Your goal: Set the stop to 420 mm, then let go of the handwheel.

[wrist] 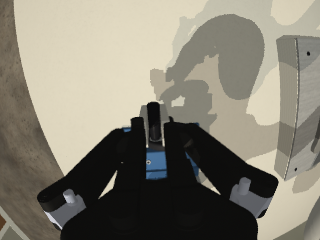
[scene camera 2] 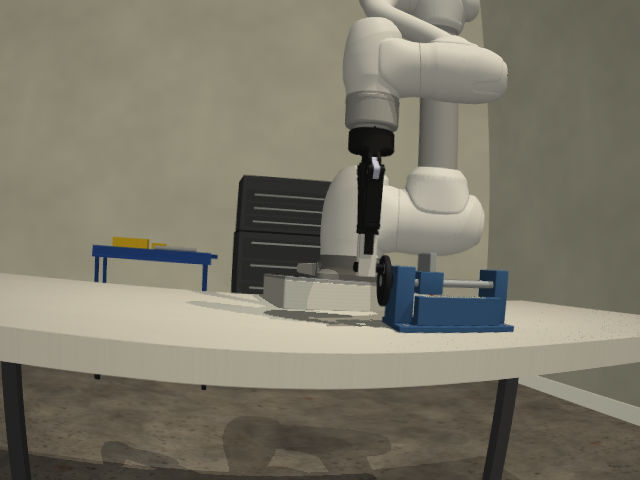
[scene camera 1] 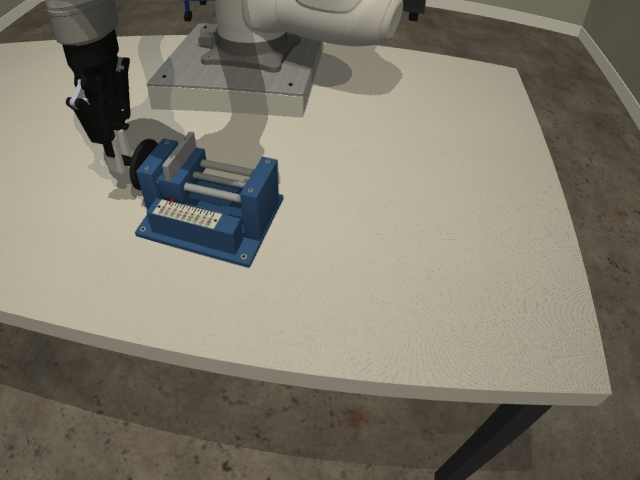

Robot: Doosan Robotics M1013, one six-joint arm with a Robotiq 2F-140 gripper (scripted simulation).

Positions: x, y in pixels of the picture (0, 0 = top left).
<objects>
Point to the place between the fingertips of the gripper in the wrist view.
153, 114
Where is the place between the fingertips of the gripper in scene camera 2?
365, 276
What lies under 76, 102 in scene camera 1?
The gripper.
</objects>
